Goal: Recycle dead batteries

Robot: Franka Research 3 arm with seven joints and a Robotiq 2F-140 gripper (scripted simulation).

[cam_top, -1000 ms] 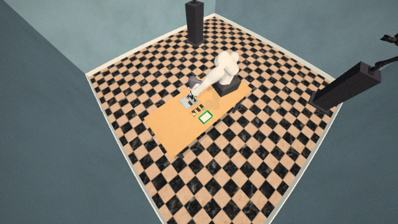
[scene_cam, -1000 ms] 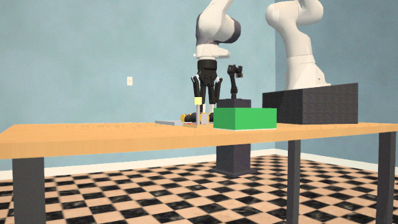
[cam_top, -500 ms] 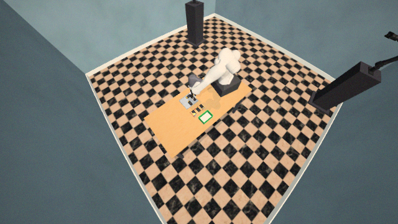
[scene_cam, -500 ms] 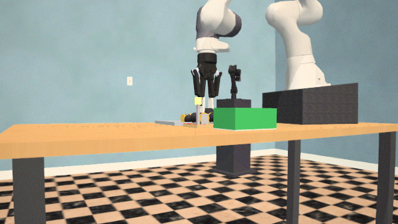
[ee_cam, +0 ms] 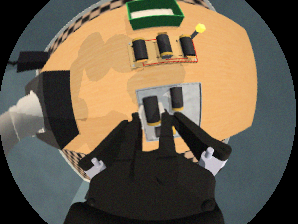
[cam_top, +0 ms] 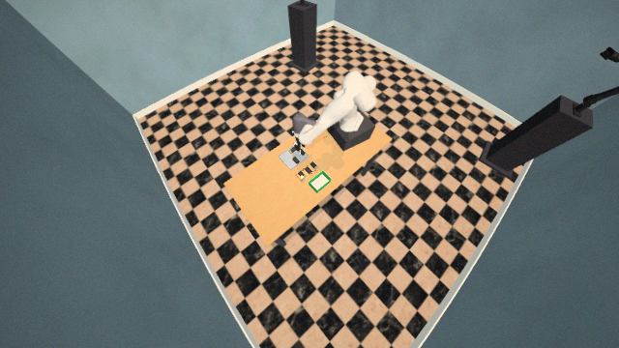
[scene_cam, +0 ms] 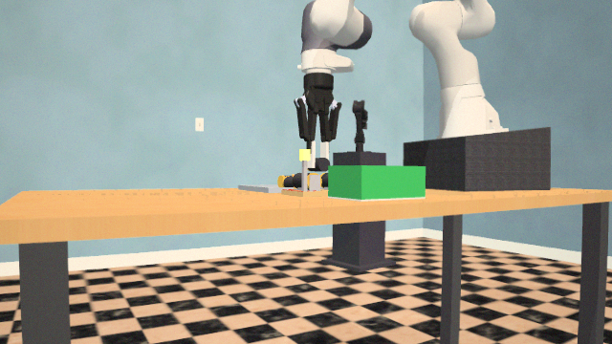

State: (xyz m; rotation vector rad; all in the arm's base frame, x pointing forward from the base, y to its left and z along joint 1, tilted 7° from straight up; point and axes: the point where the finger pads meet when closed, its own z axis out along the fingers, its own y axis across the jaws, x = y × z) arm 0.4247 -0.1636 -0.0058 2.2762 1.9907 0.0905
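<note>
The green recycling box lies 290 mm to the left of my hand, 100 mm ahead of it and 70 mm below it.
</note>
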